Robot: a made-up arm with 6 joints.
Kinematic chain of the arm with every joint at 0, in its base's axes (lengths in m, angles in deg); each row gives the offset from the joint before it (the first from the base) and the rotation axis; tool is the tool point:
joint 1: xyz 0 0 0.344 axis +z
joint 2: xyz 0 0 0 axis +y
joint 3: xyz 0 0 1.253 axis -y
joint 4: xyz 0 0 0 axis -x
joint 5: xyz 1.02 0 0 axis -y
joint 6: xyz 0 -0.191 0 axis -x
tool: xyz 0 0 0
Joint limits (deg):
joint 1: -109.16..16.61
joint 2: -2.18..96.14
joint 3: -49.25..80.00
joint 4: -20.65..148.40
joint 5: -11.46..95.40
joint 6: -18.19..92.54
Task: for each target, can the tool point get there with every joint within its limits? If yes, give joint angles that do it. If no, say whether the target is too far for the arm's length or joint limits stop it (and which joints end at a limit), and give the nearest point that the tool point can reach.
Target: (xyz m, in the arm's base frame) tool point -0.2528 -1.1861 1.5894
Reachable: yes | joints -97.29 8.06 -0.73 58.34 8.73 41.05
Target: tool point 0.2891 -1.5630 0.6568
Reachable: yes | joints -73.25 39.37 -4.96 24.61 59.06 79.41
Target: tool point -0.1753 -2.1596 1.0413
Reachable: yes | joints -97.43 66.88 69.48 123.52 5.73 27.46
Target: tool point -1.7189 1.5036 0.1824
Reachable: no: joint limits stop it (at a limit: joint 1, joint 2, joint 3, joint 4) | nearest point -0.2896 -0.2890 -0.3139 | short by 2.346 m
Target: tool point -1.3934 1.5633 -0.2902
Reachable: no: joint limits stop it (at a limit: joint 1, joint 2, joint 3, joint 4) | nearest point -0.2896 -0.2890 -0.3139 | short by 2.156 m
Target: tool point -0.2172 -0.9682 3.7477
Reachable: no: too far | nearest point -0.1403 -0.6256 2.5432 | short by 1.255 m
